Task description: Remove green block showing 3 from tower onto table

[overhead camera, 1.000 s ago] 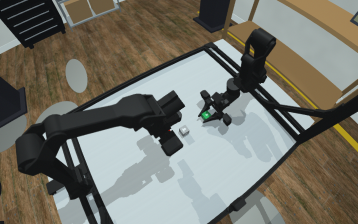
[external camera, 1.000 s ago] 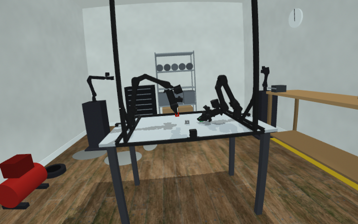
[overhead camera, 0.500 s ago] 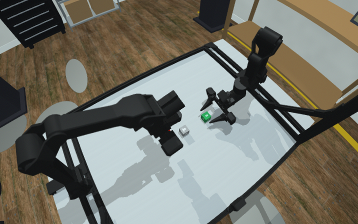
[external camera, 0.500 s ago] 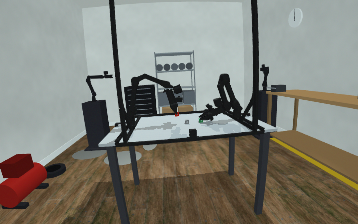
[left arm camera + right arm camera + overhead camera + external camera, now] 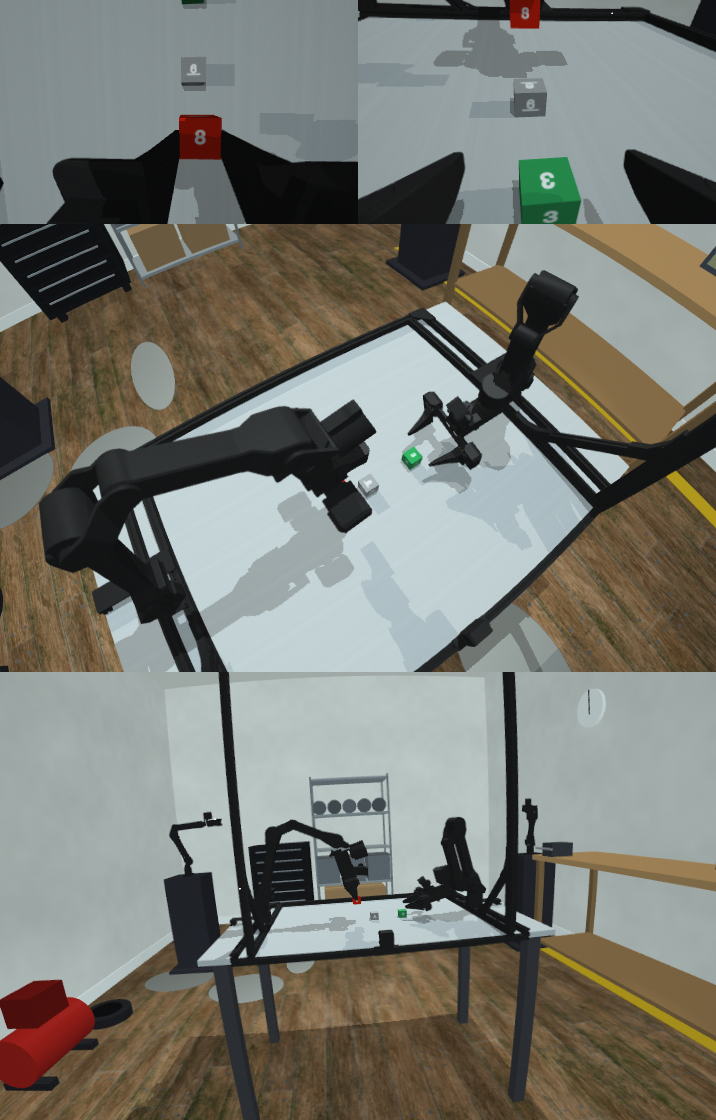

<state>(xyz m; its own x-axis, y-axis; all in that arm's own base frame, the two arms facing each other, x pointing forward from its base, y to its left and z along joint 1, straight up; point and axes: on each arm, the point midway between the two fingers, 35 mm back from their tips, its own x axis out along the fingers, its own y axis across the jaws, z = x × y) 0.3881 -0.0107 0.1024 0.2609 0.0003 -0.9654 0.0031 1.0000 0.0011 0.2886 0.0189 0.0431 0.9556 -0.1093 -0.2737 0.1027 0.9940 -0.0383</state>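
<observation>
My left gripper is now 200 mm to the left of the green block showing 3 and 110 mm above it. From my left hand the other things lie so: red block showing 8: 10 mm to the right, 40 mm below.
</observation>
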